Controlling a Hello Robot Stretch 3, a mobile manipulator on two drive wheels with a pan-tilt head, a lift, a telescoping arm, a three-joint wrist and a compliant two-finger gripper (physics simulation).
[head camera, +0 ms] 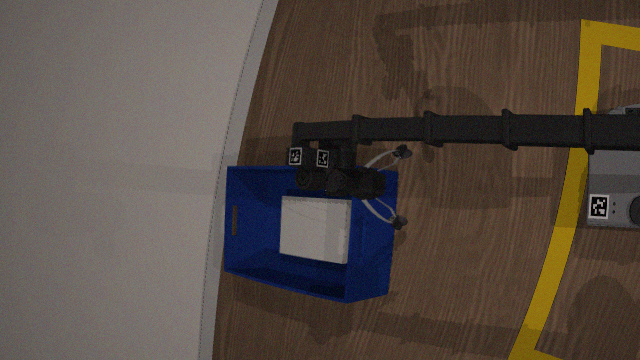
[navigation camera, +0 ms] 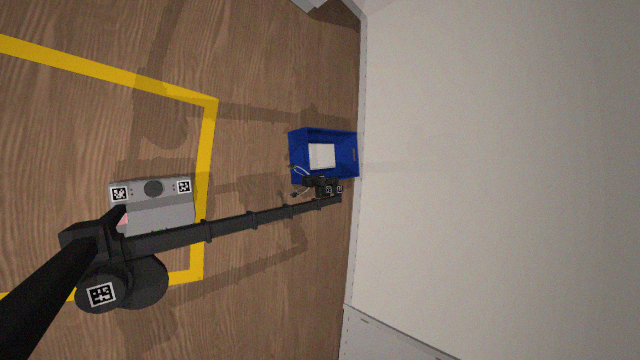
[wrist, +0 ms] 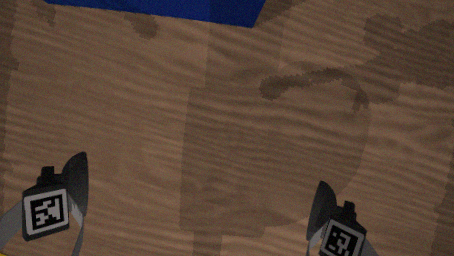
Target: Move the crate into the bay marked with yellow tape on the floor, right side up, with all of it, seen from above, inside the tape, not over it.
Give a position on a blue crate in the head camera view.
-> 254, 253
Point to a blue crate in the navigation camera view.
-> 344, 141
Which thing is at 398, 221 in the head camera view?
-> The gripper.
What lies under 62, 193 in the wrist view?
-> The gripper.
